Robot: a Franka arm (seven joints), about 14 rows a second.
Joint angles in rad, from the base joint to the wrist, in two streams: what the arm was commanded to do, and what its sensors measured. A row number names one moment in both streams.
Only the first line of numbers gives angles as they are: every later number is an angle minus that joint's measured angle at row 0.
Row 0, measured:
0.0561, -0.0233, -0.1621, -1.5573, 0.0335, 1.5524, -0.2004
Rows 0 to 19, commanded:
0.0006, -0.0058, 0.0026, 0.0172, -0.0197, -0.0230, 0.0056
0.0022, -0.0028, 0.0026, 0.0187, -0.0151, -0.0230, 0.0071
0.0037, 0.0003, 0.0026, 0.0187, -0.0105, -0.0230, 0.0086
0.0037, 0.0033, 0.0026, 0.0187, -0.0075, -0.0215, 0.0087
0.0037, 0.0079, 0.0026, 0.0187, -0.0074, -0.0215, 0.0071
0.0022, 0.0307, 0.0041, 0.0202, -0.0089, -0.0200, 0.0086
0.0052, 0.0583, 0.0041, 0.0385, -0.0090, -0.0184, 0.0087
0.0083, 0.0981, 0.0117, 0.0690, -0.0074, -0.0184, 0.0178
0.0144, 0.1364, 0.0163, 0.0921, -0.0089, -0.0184, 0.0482
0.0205, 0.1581, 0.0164, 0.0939, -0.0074, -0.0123, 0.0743
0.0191, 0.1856, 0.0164, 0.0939, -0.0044, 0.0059, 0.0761
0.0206, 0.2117, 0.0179, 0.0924, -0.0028, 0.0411, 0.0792
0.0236, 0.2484, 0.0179, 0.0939, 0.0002, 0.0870, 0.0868
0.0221, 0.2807, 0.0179, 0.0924, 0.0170, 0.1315, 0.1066
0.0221, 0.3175, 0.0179, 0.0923, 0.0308, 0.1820, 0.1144
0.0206, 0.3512, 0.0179, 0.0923, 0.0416, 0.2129, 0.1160
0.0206, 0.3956, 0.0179, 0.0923, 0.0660, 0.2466, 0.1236
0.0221, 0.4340, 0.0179, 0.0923, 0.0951, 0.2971, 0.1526
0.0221, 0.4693, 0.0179, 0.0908, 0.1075, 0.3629, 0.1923
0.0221, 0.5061, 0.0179, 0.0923, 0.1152, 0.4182, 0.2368
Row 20, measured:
0.0230, 0.4347, 0.0192, 0.0550, 0.0845, 0.3502, 0.1683
